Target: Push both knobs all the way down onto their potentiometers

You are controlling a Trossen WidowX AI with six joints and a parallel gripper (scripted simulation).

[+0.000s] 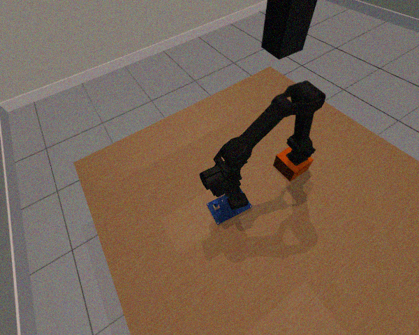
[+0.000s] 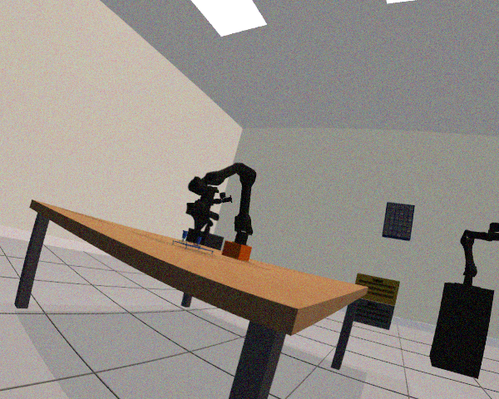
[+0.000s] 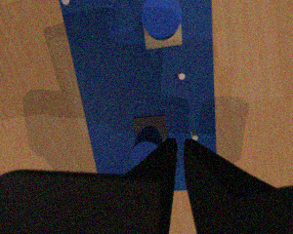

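My gripper tip is 6 cm short of the blue knob and 2 cm above it.
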